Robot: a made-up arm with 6 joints. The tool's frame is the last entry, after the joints. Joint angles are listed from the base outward.
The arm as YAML. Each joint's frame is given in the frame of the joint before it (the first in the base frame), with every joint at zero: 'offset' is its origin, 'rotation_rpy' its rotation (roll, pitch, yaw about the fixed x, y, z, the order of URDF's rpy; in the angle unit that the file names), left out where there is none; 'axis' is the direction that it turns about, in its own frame. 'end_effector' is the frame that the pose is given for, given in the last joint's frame.
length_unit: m
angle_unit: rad
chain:
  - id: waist
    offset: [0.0, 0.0, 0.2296]
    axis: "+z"
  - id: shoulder
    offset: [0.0, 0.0, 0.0]
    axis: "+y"
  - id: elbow
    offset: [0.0, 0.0, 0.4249]
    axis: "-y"
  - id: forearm
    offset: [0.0, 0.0, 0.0]
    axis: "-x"
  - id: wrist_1
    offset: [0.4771, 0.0, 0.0]
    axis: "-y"
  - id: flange
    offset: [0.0, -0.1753, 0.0]
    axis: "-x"
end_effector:
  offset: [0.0, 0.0, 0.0]
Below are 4 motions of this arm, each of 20 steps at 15 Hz.
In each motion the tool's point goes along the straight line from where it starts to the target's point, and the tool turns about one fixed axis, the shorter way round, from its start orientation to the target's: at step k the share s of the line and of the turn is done. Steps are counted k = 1, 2, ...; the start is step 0. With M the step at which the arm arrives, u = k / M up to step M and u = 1 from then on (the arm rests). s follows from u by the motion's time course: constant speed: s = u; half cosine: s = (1 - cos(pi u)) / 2; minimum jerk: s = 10 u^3 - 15 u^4 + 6 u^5.
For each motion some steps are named. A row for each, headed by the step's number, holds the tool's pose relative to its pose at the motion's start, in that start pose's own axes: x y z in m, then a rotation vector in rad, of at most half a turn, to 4 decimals.
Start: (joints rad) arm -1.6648 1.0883 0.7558 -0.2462 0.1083 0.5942
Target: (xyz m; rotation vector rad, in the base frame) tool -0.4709 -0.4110 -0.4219 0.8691 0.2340 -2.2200
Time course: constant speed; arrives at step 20
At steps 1, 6, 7, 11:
1: -0.0098 -0.0002 -0.0382 0.0364 0.0268 -0.0249
6: -0.0590 -0.0012 -0.2293 0.2184 0.1611 -0.1494
7: -0.0688 -0.0014 -0.2676 0.2549 0.1879 -0.1743
11: -0.1082 -0.0022 -0.4205 0.4005 0.2953 -0.2740

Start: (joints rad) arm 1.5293 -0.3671 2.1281 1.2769 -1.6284 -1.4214
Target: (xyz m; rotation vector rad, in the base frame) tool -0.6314 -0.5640 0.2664 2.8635 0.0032 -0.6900
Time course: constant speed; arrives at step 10
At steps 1, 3, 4, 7, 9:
1: -0.0720 -0.0409 0.0116 0.0620 -0.0704 -0.0127
3: -0.2159 -0.1226 0.0348 0.1859 -0.2112 -0.0380
4: -0.2879 -0.1635 0.0464 0.2479 -0.2816 -0.0507
7: -0.5039 -0.2861 0.0813 0.4338 -0.4928 -0.0887
9: -0.6478 -0.3678 0.1045 0.5578 -0.6336 -0.1140

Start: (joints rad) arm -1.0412 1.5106 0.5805 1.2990 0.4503 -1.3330
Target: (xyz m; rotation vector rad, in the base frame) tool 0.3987 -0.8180 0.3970 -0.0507 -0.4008 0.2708
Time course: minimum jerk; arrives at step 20
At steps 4, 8, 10, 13, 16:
4: -0.0142 0.0064 0.0193 -0.0360 -0.0524 0.0563
8: -0.0780 0.0350 0.1058 -0.1973 -0.2870 0.3084
10: -0.1228 0.0551 0.1667 -0.3107 -0.4521 0.4857
13: -0.1879 0.0842 0.2550 -0.4753 -0.6916 0.7430
16: -0.2315 0.1037 0.3141 -0.5854 -0.8519 0.9152

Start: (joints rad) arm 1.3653 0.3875 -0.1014 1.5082 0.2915 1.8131
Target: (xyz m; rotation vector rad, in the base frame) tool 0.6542 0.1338 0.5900 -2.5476 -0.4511 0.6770
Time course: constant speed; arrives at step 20
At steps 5, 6, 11, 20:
5: -0.1324 0.1091 0.0572 0.2612 0.0919 0.2757
6: -0.1589 0.1310 0.0686 0.3135 0.1103 0.3308
11: -0.2914 0.2401 0.1258 0.5747 0.2021 0.6064
20: -0.5298 0.4365 0.2287 1.0449 0.3675 1.1026

